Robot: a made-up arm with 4 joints. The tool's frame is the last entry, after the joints. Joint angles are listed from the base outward. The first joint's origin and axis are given. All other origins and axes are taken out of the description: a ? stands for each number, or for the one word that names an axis. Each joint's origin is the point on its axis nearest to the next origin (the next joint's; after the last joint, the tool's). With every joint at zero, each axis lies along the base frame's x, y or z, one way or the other. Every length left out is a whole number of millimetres.
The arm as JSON. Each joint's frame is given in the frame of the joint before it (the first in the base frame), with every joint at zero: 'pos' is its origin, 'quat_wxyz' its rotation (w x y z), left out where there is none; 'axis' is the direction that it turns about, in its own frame. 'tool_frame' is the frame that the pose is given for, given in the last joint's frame.
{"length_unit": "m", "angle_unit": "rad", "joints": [
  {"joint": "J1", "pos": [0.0, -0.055, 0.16], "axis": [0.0, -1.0, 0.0]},
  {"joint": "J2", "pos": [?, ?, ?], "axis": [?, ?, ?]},
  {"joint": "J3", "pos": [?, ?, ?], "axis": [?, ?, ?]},
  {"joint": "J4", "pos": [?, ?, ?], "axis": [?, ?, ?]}
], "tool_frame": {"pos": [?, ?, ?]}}
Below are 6 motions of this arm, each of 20 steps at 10 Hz.
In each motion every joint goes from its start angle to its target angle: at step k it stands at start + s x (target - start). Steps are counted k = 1, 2, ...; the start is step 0. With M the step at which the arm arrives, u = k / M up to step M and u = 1 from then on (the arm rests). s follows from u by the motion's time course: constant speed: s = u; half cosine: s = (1 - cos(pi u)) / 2; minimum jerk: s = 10 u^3 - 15 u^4 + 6 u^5.
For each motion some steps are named. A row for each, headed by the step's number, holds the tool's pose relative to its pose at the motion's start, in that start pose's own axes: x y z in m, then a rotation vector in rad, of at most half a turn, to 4 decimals.
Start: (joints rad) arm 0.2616 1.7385 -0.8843 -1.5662
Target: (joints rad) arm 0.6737 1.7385 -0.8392 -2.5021
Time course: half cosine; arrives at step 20
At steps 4, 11, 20:
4: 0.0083 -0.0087 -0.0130 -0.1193 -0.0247 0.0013
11: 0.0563 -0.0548 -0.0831 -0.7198 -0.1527 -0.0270
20: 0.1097 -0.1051 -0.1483 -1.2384 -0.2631 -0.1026

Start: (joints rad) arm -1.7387 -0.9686 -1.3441 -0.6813
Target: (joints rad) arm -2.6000 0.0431 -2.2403 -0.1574
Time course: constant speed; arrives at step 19
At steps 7, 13, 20:
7: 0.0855 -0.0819 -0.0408 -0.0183 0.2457 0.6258
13: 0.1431 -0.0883 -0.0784 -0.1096 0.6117 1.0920
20: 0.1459 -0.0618 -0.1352 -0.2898 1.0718 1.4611

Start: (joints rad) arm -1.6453 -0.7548 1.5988 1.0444
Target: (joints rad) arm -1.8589 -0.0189 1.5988 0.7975
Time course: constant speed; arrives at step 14
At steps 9, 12, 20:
9: -0.1108 0.0459 -0.0131 -0.1001 -0.3213 -0.3690
12: -0.1353 0.0756 -0.0256 -0.1425 -0.4097 -0.5091
20: -0.1469 0.0986 -0.0353 -0.1729 -0.4634 -0.6066

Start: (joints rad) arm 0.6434 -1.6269 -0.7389 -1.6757
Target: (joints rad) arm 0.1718 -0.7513 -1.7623 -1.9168
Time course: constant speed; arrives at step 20
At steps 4, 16, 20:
4: 0.0421 0.0238 -0.0418 -0.0015 -0.2187 0.1803
16: 0.1721 0.0879 -0.1039 -0.2232 -0.9730 0.7084
20: 0.2057 0.1083 -0.1061 -0.3609 -1.2450 0.8685

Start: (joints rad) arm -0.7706 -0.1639 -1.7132 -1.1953
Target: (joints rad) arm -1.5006 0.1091 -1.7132 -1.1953
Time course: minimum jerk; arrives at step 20
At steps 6, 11, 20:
6: -0.0280 0.0133 -0.0136 -0.0229 0.0045 0.1249
11: -0.1107 0.0384 -0.0442 -0.0582 0.0164 0.4579
20: -0.1987 0.0461 -0.0648 -0.0569 0.0310 0.7745

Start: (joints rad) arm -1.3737 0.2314 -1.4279 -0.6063
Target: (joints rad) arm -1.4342 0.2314 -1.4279 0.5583
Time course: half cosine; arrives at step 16
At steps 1, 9, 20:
1: -0.0002 -0.0006 -0.0005 0.0113 0.0005 0.0003
9: -0.0137 -0.0264 -0.0423 0.7040 0.0350 0.0080
20: -0.0247 -0.0259 -0.0784 1.1780 0.0625 -0.0006

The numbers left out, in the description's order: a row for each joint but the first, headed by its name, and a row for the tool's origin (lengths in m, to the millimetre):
J2: xyz -0.425 0.0 -0.188, axis 1.0 0.0 0.0
J3: xyz 0.0 -0.291 -0.021, axis 0.0 -1.0 0.0
J4: xyz -0.059 0.0 0.015, axis 1.0 0.0 0.0
tool: xyz 0.0 -0.038 0.064

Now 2 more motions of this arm.
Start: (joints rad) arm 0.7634 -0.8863 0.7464 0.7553
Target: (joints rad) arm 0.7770 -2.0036 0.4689 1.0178
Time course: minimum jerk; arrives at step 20
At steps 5, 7, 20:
5: 0.0292 0.0197 0.0232 -0.0596 0.0732 0.0356
7: 0.0661 0.0501 0.0477 -0.1389 0.1648 0.0753
20: 0.2380 0.3004 0.0598 -0.6755 0.6309 0.2026

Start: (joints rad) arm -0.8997 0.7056 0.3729 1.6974
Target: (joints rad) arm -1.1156 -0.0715 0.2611 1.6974
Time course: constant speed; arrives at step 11
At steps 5, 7, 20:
5: 0.0255 0.1612 -0.0496 -0.3490 0.0557 -0.1436
7: 0.0425 0.2206 -0.0821 -0.4867 0.0802 -0.2059
20: 0.0874 0.3240 -0.1657 -0.7589 0.1348 -0.3362

